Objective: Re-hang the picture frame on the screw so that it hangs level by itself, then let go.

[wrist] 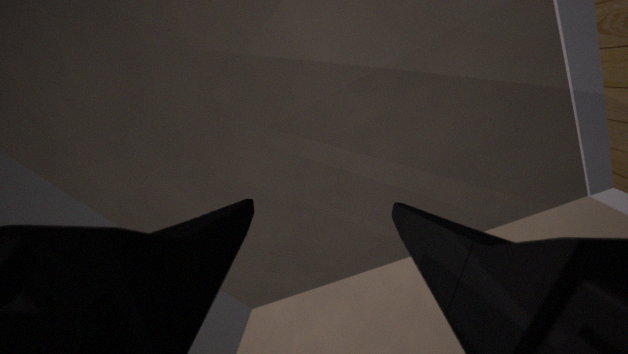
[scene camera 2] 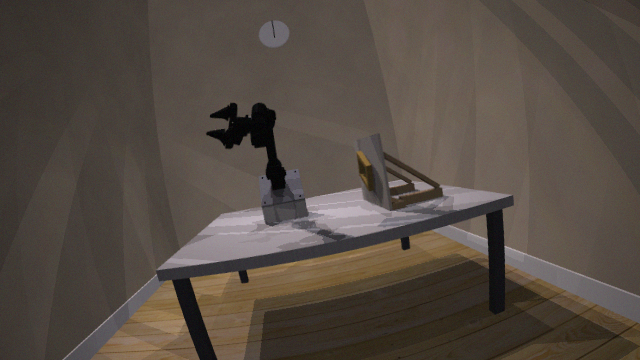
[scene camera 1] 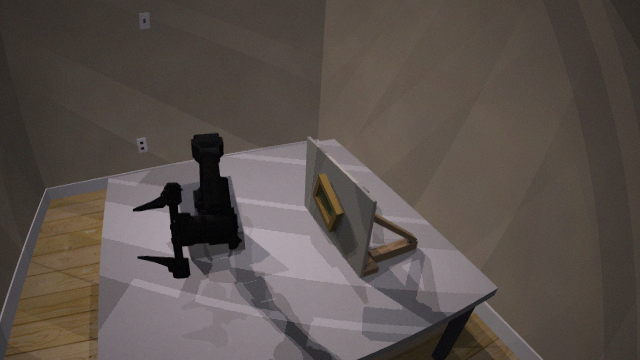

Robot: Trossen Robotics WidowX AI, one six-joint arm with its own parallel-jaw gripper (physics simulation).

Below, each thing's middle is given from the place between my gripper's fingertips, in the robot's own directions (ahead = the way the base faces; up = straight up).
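Scene:
Wooden easel stand (scene camera 2: pixel 435 192): 77 cm ahead of my hand, 33 cm to the left of it, 33 cm below it. Picture frame (scene camera 1: pixel 327 202): 61 cm ahead of my hand, 34 cm to the left and 29 cm below. Going by their middles, the picture frame is the nearest to my hand of the things named here.

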